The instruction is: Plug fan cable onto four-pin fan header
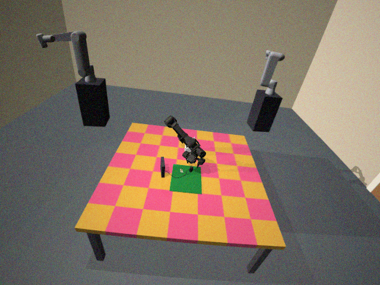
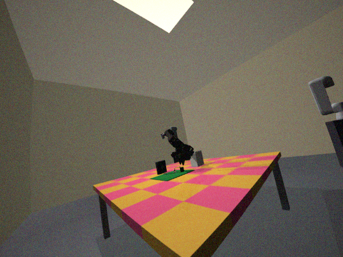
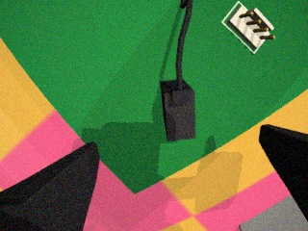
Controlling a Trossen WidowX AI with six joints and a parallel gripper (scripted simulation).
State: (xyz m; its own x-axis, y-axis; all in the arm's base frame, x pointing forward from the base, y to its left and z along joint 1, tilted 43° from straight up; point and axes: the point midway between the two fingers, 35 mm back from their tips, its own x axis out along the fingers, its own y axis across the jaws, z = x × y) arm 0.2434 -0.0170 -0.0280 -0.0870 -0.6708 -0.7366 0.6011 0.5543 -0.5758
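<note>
Now: the dark plug 1 cm to the right of my gripper tip and 4 cm below it. Also, from my gripper tip: green board: 9 cm ahead, 5 cm to the right, 8 cm below; white four-pin header: 1 cm ahead, 9 cm to the right, 6 cm below; black fan: 2 cm ahead, 23 cm to the right.
</note>
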